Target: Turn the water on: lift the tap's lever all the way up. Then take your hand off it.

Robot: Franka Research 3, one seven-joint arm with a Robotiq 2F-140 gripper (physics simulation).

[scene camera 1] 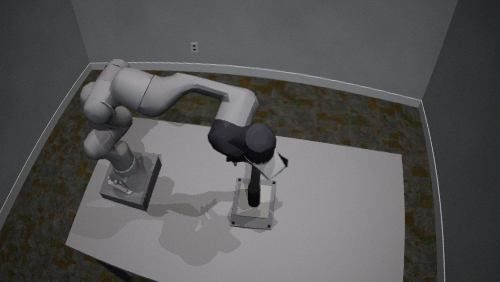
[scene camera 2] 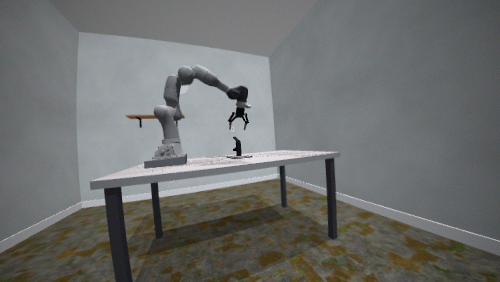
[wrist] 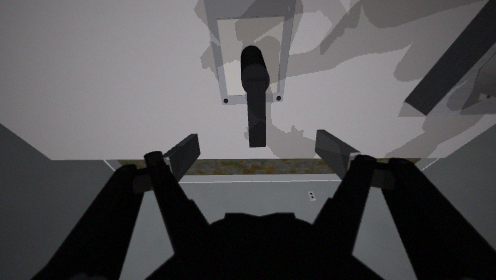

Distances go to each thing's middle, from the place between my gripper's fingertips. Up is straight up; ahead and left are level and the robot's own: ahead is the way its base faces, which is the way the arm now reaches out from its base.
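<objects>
Position of my hand relative to the grey base plate [scene camera 1: 236, 221]: 26 cm above it, 1 cm past it and 2 cm to the left of it.
</objects>
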